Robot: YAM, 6 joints.
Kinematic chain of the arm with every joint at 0, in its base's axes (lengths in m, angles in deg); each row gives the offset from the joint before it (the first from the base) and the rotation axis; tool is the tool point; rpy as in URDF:
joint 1: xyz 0 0 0.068 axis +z
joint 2: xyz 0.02 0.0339 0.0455 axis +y
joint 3: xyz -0.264 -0.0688 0 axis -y
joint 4: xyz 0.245 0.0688 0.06 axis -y
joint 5: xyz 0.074 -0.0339 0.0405 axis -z
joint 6: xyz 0.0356 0 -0.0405 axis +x
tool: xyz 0 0 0 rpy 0 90 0
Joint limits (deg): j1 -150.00..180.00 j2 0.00..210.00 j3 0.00..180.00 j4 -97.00..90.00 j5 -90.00..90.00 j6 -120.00..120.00
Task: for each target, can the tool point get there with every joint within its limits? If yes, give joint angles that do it. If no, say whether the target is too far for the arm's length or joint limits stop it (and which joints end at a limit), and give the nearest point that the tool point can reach.
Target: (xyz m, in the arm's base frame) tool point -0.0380 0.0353 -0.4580
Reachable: no: joint limits stop it (at a limit: joint 2) | nearest point -0.0738 0.0686 -0.3488 | short by 0.120 m
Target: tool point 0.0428 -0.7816 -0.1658
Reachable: no: too far | nearest point 0.0332 -0.6068 -0.1017 | short by 0.186 m
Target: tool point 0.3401 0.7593 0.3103
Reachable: no: too far | nearest point 0.2568 0.5733 0.2609 | short by 0.210 m
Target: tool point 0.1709 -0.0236 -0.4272
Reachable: no: joint limits stop it (at a limit: joint 2) | nearest point 0.1807 -0.0249 -0.3742 | short by 0.054 m
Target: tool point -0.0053 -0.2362 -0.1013
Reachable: yes | joints -87.45 152.59 58.19 -29.88 26.44 -101.75
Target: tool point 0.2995 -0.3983 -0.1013
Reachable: yes | joints -51.30 165.90 97.02 26.06 25.41 14.07
